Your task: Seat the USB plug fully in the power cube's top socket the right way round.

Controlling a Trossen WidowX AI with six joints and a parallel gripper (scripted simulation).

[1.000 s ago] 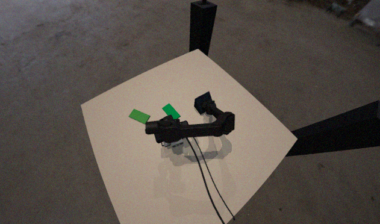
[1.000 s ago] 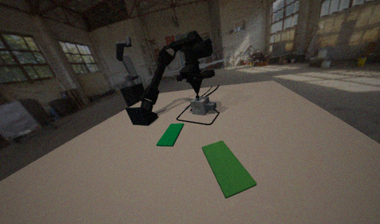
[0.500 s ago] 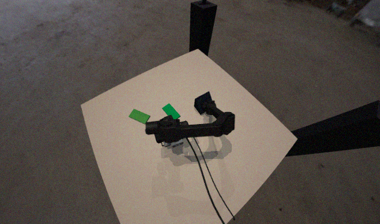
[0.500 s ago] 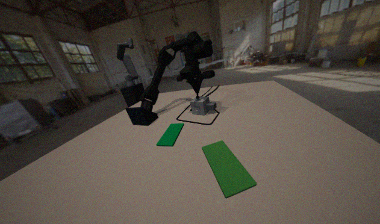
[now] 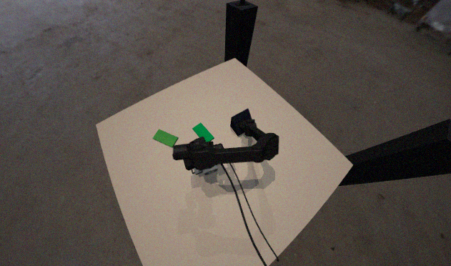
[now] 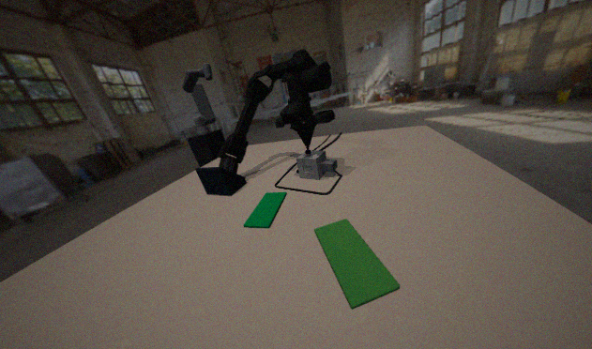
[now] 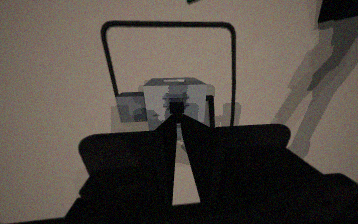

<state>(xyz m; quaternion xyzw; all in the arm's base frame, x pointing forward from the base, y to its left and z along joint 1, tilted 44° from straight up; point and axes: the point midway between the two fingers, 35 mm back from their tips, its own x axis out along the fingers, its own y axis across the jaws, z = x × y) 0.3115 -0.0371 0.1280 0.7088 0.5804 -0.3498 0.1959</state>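
Now: gripper tip 20 mm above the USB plug.
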